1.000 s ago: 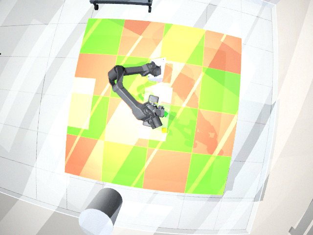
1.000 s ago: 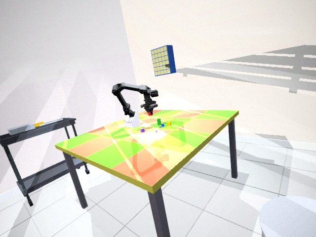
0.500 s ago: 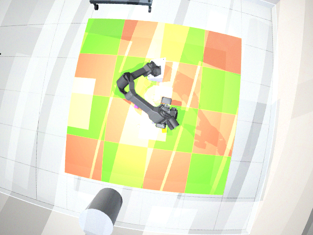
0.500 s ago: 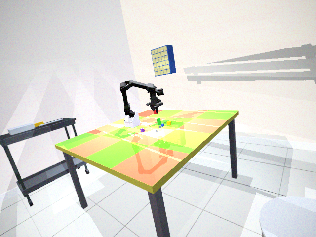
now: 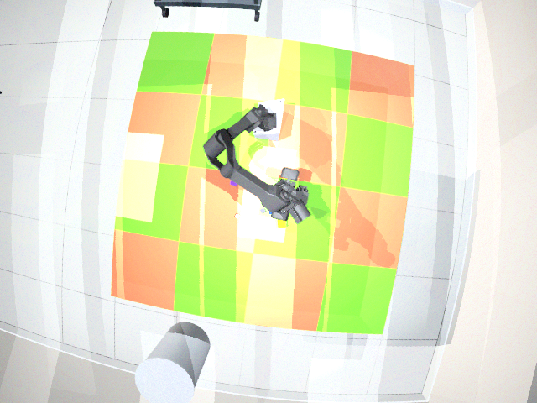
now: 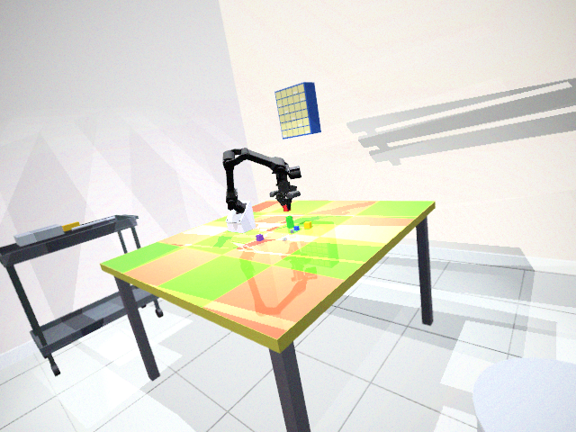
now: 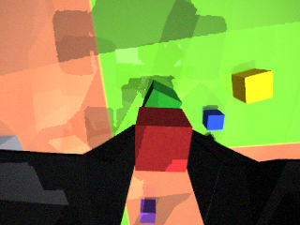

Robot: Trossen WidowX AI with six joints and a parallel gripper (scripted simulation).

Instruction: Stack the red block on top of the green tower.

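Now: the blue block 9 cm below my gripper tip, 7 cm ahead of it and 5 cm to the right of it. Also, from my gripper tip: purple block 20 cm to the right, 9 cm below, 5 cm behind; then yellow block 12 cm ahead, 8 cm below, 1 cm to the right; then red block 1 cm above.
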